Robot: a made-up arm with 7 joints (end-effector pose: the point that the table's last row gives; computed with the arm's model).
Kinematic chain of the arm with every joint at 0, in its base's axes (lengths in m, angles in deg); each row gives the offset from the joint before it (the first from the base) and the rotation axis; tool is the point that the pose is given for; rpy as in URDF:
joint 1: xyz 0 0 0.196 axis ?
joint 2: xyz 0 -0.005 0.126 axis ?
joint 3: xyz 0 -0.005 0.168 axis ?
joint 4: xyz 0 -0.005 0.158 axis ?
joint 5: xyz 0 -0.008 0.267 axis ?
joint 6: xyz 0 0 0.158 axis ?
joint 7: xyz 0 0 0.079 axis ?
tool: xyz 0 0 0 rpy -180 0 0
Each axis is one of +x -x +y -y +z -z.
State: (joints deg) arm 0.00 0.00 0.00 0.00 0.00 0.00 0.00
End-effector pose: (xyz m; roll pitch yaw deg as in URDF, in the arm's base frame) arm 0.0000 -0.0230 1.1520 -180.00 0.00 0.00
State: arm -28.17 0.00 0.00 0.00 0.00 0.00 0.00
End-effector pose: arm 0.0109 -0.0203 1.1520 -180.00 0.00 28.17
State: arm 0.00 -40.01 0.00 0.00 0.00 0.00 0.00
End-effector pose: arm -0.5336 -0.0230 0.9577 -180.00 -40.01 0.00
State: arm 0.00 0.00 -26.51 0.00 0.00 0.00 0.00
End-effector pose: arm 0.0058 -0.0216 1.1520 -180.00 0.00 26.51
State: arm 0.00 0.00 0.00 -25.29 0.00 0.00 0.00
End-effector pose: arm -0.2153 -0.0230 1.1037 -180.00 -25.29 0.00
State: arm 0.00 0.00 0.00 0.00 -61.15 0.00 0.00
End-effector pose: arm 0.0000 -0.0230 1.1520 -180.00 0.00 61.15
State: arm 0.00 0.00 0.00 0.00 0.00 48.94 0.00
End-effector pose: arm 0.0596 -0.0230 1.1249 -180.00 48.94 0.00
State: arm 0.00 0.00 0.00 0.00 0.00 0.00 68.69
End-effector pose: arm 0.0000 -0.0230 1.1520 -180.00 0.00 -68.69
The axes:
joint 1: -z
joint 2: +y
joint 3: -z
joint 4: +y
joint 5: -z
joint 6: +y
joint 7: -z

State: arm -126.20 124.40 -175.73 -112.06 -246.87 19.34 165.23
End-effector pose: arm 0.0967 -0.1199 -0.1308 -63.85 12.81 26.85
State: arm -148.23 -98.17 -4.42 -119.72 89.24 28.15 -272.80
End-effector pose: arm 0.0661 0.0687 -0.1099 -31.21 -39.34 147.01
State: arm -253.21 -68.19 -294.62 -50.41 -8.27 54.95 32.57
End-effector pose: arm 0.4647 0.5678 0.4453 -119.77 2.99 162.69
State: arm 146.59 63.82 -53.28 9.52 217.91 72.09 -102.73
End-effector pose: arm -0.5648 -0.3995 0.6810 -174.75 10.50 148.74
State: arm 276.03 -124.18 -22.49 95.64 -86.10 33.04 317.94
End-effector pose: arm -0.2533 -0.4504 0.5316 -171.16 57.58 -160.87
